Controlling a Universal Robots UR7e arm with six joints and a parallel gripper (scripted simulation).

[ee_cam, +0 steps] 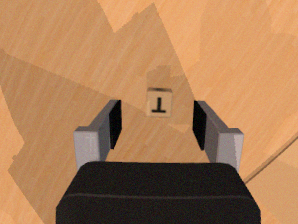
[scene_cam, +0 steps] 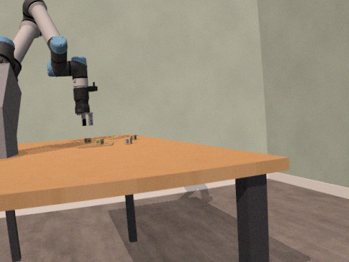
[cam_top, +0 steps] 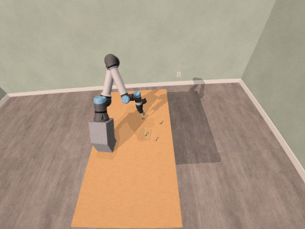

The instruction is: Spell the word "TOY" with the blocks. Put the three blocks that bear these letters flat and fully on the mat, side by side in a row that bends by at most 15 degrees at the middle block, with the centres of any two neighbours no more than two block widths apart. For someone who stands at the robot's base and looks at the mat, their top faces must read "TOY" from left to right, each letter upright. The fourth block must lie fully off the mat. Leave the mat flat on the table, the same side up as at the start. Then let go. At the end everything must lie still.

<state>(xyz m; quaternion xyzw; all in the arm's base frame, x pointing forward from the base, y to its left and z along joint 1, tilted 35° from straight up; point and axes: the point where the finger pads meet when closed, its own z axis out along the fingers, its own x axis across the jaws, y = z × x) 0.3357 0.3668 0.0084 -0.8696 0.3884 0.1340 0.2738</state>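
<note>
Now: the T block 1 cm to the right of my hand and 9 cm below it. Round my hand: O block (7 cm ahead, 24 cm to the right, 9 cm below); Y block (19 cm ahead, 30 cm to the right, 9 cm below); tan mat (5 cm ahead, 23 cm to the right, 10 cm below).
</note>
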